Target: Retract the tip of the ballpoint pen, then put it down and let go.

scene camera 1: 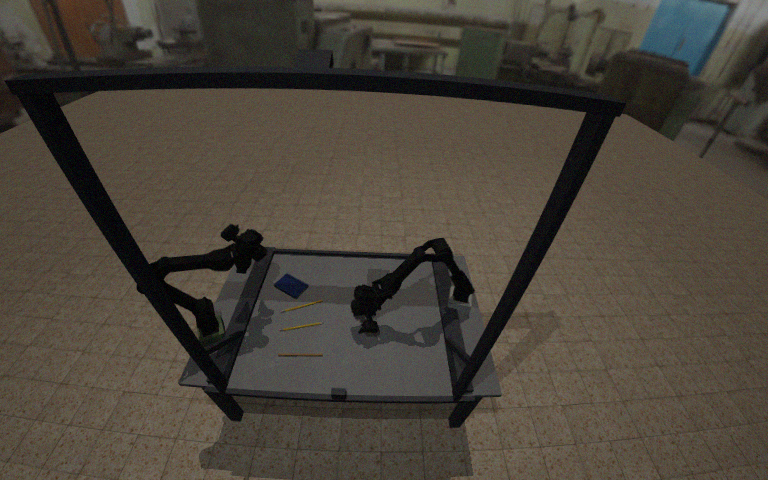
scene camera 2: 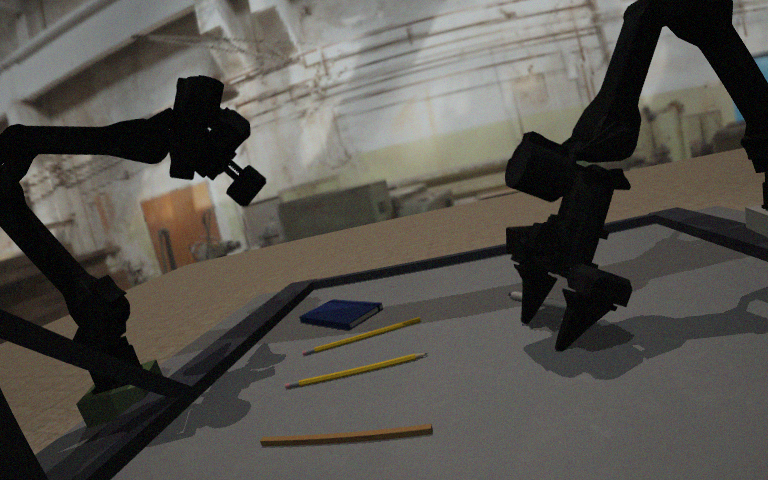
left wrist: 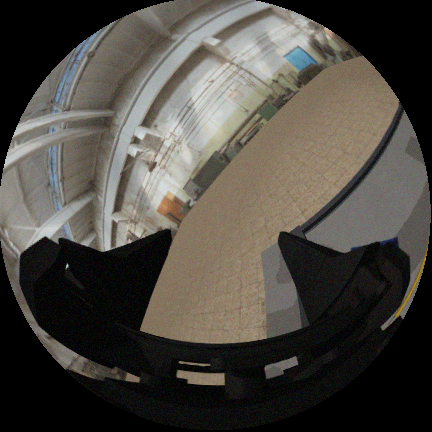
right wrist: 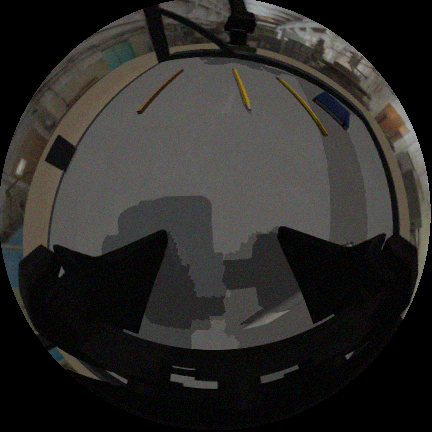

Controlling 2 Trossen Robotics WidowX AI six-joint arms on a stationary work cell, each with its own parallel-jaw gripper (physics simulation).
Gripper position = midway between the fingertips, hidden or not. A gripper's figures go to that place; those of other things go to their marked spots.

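Scene:
Left gripper, mine (scene camera 2: pixel 230 166): 0.76 m from the lens. A blue notebook (scene camera 2: pixel 342 314) is at 0.68 m from the lens, and my right gripper (scene camera 2: pixel 540 335) at 0.49 m from the lens. The spot on the notebook and the one on an orange pencil (scene camera 2: pixel 426 429) are 0.37 m apart; the pencil itself is 0.36 m from the lens. Of the things named here, the orange pencil is the nearest to the lens.

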